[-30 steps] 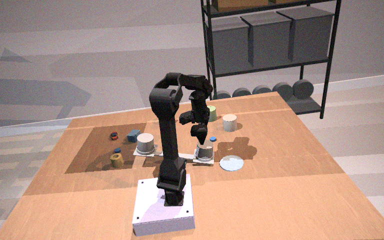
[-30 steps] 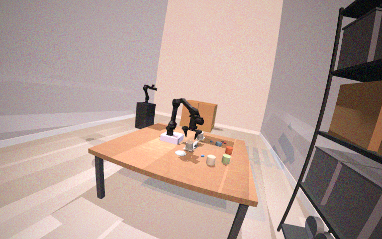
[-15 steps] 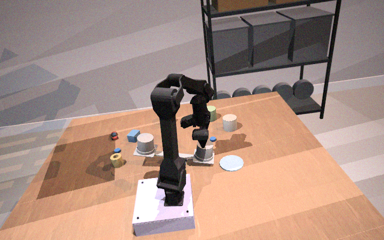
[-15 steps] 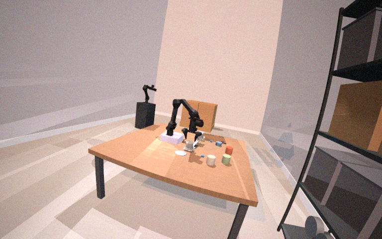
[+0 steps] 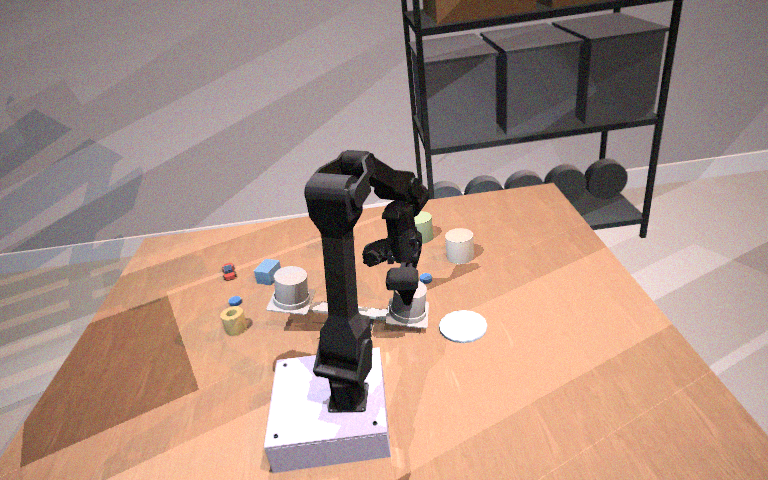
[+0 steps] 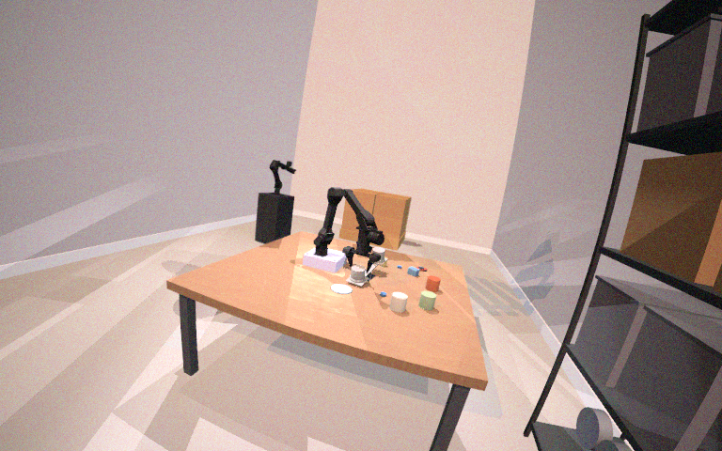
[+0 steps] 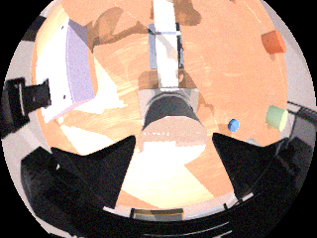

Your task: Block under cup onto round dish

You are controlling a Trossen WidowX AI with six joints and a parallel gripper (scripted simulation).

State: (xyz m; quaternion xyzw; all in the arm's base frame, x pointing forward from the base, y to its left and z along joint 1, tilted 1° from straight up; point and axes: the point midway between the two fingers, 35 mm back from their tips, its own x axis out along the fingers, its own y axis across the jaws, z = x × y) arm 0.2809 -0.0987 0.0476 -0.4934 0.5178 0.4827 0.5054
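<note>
Now: the teal block 40 mm below my gripper tip. Also, from my gripper tip: round dish: 30 mm behind, 110 mm to the right, 80 mm below; then beige cylinder: 250 mm ahead, 100 mm to the right, 40 mm below; then green cylinder: 350 mm ahead, 40 mm below.
</note>
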